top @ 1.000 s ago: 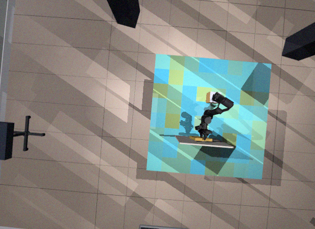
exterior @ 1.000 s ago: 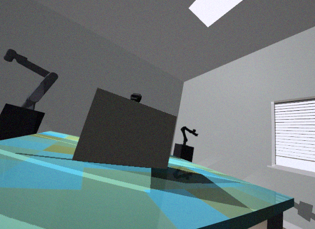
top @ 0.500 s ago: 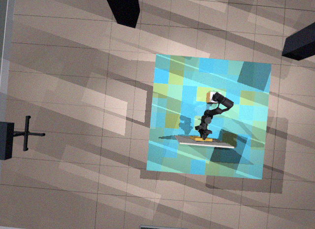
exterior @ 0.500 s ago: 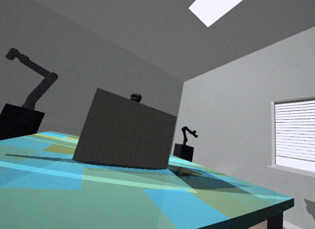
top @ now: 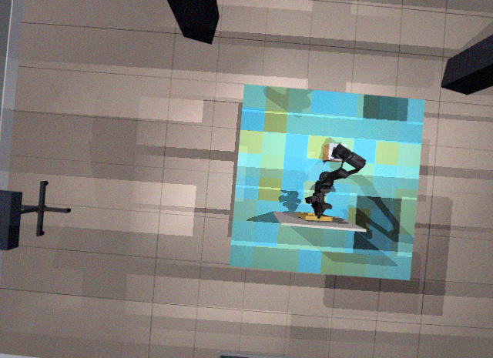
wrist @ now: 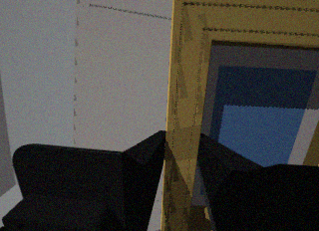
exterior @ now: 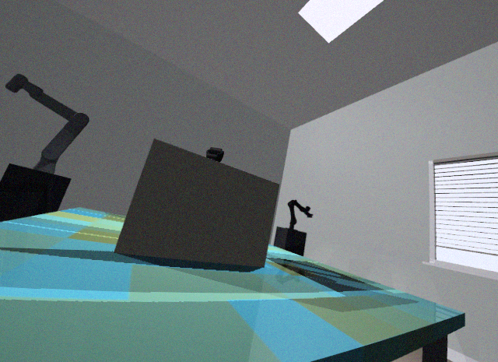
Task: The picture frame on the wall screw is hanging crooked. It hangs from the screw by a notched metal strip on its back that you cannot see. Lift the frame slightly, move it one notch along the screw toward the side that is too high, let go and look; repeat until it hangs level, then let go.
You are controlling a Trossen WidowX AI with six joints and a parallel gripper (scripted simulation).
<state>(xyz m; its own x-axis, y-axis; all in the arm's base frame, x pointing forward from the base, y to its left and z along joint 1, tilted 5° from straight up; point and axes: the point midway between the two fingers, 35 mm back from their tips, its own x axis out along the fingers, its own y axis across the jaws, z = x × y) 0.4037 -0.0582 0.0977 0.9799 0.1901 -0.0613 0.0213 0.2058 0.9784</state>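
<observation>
Right now my gripper tip is 5 cm above the picture frame and 1 cm short of it. From my gripper tip the other things lie so: wall panel 7 cm below, 2 cm ahead, 1 cm to the left.
</observation>
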